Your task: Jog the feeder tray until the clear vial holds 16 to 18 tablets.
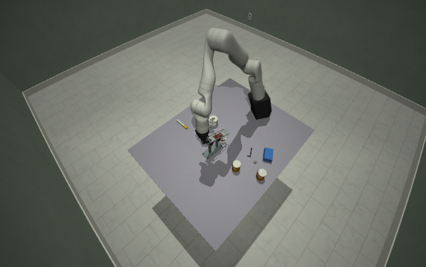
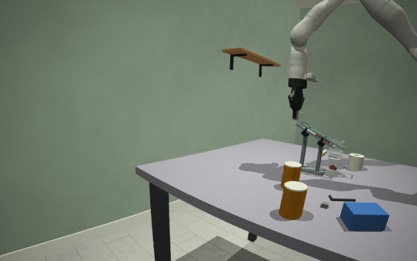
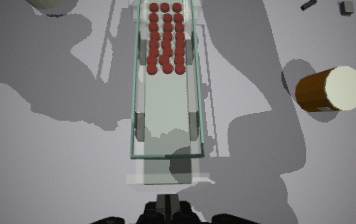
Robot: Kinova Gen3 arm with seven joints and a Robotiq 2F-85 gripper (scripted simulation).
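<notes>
Right now my hand is 9 cm past the feeder tray, 1 cm to the right of it and 5 cm above it. The rest, counted from my hand: black hex key: 24 cm behind, 23 cm to the left, 20 cm below; clear vial: 19 cm behind, 1 cm to the left, 16 cm below; white roll: 27 cm behind, 16 cm to the right, 17 cm below.
</notes>
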